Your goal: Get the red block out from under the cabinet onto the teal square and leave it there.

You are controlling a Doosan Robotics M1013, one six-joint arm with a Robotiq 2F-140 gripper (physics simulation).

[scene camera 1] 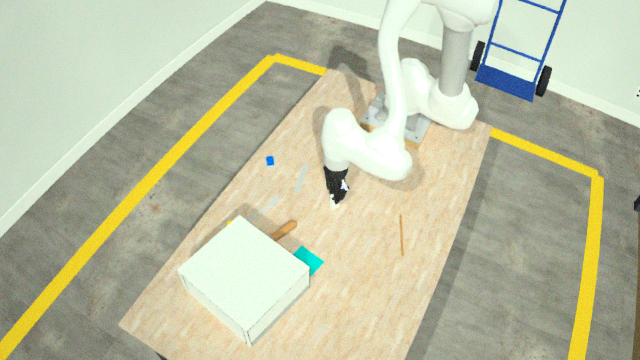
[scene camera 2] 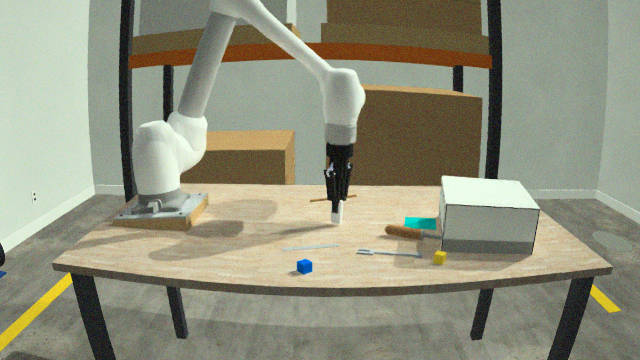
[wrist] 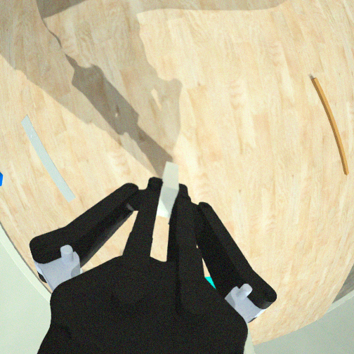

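Pixels of known places: gripper, between the fingertips: (scene camera 1: 334,206) (scene camera 2: 336,222); arm's base, origin of its link: (scene camera 2: 161,205).
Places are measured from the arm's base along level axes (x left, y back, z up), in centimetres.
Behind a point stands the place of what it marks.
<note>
The white cabinet (scene camera 1: 245,270) {y -98.7, x -23.4, z 10.1 cm} (scene camera 2: 490,220) {y -93.4, x -38.4, z 6.2 cm} stands at the table end far from the arm's base. The red block does not show in any view. The teal square (scene camera 1: 311,260) {y -80.2, x -9.3, z -3.3 cm} (scene camera 2: 420,223) {y -82.1, x -11.7, z -3.4 cm} (wrist: 210,282) lies against the cabinet's side, partly hidden in scene camera 1 and mostly hidden by the gripper in the wrist view. A tool's wooden handle (scene camera 1: 285,229) {y -73.6, x -21.5, z -0.4 cm} (scene camera 2: 404,231) {y -73.4, x -23.6, z -1.0 cm} sticks out from the cabinet, its metal shaft running toward the cabinet. My gripper (scene camera 1: 334,202) {y -56.3, x -9.8, z -2.7 cm} (scene camera 2: 337,215) {y -56.3, x -9.8, z -2.7 cm} (wrist: 168,173) is shut and empty, pointing down low over the table, apart from the handle, on the arm-base side.
A blue cube (scene camera 1: 270,160) {y -45.7, x -40.1, z -0.9 cm} (scene camera 2: 304,266) {y -44.9, x -42.3, z -1.4 cm} and a flat grey strip (scene camera 1: 301,178) {y -47.8, x -26.2, z -3.3 cm} (scene camera 2: 310,247) {y -47.4, x -26.6, z -3.3 cm} (wrist: 47,159) lie toward one long edge. A grey fork (scene camera 2: 395,253) {y -68.4, x -34.0, z -2.9 cm} and a yellow cube (scene camera 2: 440,257) {y -78.2, x -41.7, z -1.5 cm} lie near the cabinet. A thin brown stick (scene camera 1: 401,235) {y -59.4, x 16.5, z -2.7 cm} (wrist: 332,125) lies toward the opposite edge.
</note>
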